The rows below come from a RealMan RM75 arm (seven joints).
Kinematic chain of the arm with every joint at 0, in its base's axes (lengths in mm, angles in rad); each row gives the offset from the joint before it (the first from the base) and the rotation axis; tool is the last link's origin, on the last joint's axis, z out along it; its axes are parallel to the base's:
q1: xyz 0 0 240.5 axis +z
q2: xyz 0 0 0 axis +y
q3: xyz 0 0 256 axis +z
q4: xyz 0 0 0 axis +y
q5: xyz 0 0 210 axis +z
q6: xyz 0 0 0 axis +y
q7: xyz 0 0 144 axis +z
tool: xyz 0 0 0
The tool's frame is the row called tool.
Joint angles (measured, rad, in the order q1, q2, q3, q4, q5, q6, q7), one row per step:
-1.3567, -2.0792, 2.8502, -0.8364, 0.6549, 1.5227, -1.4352
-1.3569, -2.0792, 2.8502, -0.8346, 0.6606, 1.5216, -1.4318
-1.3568, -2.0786, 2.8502, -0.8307, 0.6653, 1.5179, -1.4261
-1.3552, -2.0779, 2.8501, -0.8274, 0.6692, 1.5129, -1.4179
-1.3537, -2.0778, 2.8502, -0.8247, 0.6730, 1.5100, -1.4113
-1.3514, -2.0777, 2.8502, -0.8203, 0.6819, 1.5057, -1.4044
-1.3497, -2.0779, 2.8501, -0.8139, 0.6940, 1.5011, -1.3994
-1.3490, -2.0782, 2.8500, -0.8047, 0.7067, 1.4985, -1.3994
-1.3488, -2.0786, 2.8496, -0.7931, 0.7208, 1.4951, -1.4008
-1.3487, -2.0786, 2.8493, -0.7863, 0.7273, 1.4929, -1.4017
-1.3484, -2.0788, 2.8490, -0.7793, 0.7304, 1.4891, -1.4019
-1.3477, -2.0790, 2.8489, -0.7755, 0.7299, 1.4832, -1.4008
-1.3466, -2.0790, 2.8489, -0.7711, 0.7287, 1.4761, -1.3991
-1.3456, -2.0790, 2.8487, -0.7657, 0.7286, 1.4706, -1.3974
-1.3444, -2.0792, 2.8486, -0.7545, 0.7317, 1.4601, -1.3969
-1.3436, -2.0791, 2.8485, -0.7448, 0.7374, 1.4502, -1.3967
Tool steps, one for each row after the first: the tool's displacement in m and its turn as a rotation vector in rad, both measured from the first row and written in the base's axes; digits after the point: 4 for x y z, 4 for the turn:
-0.0005, -0.0003, -0.0001, -0.0047, 0.0053, -0.0023
-0.0010, -0.0001, -0.0003, -0.0094, 0.0107, -0.0081
-0.0022, 0.0000, -0.0003, -0.0133, 0.0165, -0.0151
-0.0032, -0.0003, -0.0005, -0.0182, 0.0212, -0.0201
-0.0051, -0.0009, -0.0008, -0.0259, 0.0303, -0.0239
-0.0069, -0.0017, -0.0015, -0.0358, 0.0413, -0.0265
-0.0081, -0.0027, -0.0029, -0.0478, 0.0501, -0.0258
-0.0091, -0.0036, -0.0049, -0.0611, 0.0593, -0.0250
-0.0095, -0.0040, -0.0060, -0.0677, 0.0633, -0.0251
-0.0096, -0.0040, -0.0074, -0.0724, 0.0651, -0.0272
-0.0099, -0.0035, -0.0081, -0.0718, 0.0662, -0.0310
-0.0102, -0.0028, -0.0089, -0.0706, 0.0673, -0.0357
-0.0105, -0.0025, -0.0100, -0.0719, 0.0680, -0.0399
-0.0110, -0.0019, -0.0120, -0.0755, 0.0717, -0.0458
-0.0117, -0.0015, -0.0135, -0.0789, 0.0780, -0.0507

